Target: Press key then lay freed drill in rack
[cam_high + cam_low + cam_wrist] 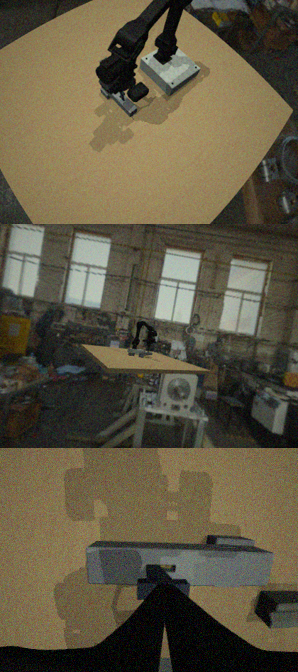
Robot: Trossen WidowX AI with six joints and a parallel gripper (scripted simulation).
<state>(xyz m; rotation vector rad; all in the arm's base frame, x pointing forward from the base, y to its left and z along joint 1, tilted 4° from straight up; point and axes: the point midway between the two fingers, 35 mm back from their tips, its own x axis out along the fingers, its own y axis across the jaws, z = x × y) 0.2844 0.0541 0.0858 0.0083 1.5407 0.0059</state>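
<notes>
Right now the dark key piece is 3 cm below my gripper tip. From my gripper tip the other things lie so: block (9 cm below, 3 cm to the right, 1 cm behind).
</notes>
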